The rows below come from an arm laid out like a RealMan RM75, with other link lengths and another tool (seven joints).
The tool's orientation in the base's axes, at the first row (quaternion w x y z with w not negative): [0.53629, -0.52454, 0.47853, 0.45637]
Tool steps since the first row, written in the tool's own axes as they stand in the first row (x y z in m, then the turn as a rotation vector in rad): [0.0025, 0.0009, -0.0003, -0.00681, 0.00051, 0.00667]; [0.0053, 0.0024, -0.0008, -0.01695, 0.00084, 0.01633]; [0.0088, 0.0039, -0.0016, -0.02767, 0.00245, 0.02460]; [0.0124, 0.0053, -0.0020, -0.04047, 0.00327, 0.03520]
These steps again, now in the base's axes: [-0.0006, -0.0003, -0.0026, -0.00113, 0.00677, 0.00664]; [-0.0017, -0.0008, -0.0056, -0.00240, 0.01656, 0.01657]; [-0.0028, -0.0016, -0.0092, -0.00505, 0.02501, 0.02694]; [-0.0038, -0.0020, -0.0130, -0.00711, 0.03579, 0.03944]
